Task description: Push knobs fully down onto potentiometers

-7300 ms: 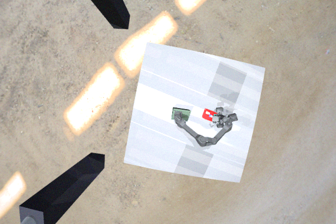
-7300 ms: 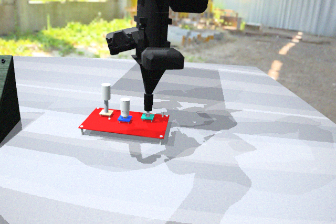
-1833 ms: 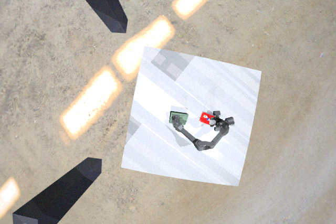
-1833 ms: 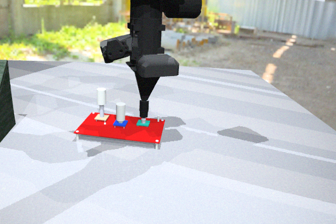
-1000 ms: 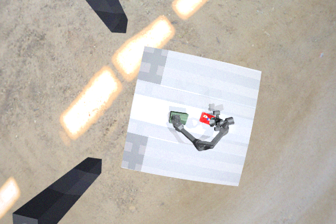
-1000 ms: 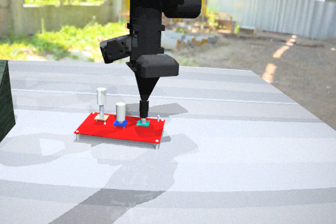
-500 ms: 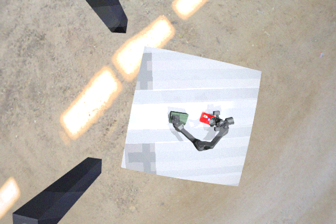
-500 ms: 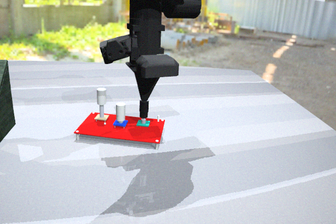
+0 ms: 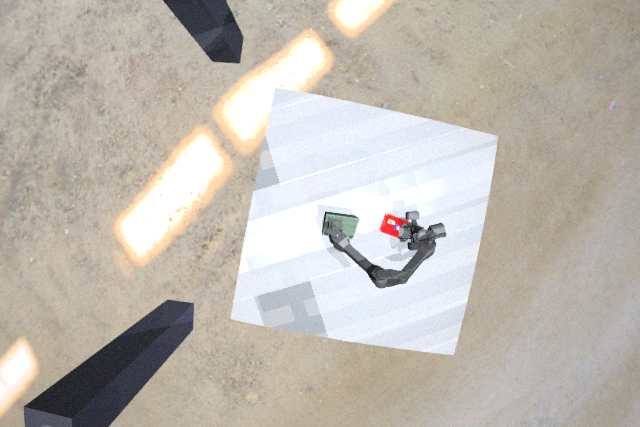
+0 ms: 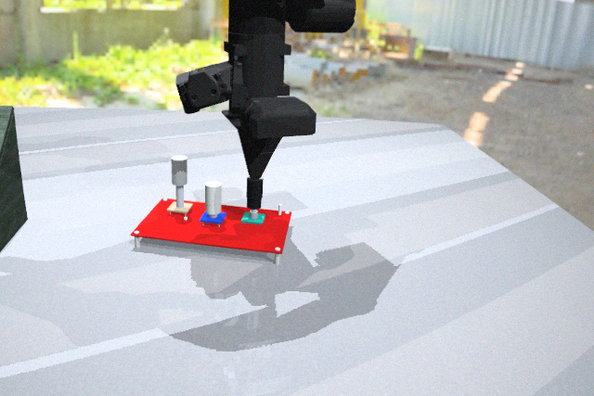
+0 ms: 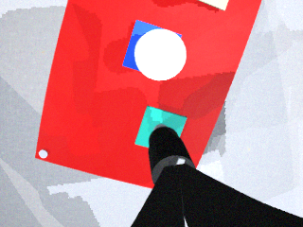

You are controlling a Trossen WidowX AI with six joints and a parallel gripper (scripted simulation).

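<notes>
My gripper tip is 10 mm above the black knob. From my gripper tip the other things lie so: blue potentiometer: 50 mm behind, 10 mm to the right, 30 mm below; then teal potentiometer: 30 mm below; then grey knob: 50 mm behind, 10 mm to the right, 20 mm below.
</notes>
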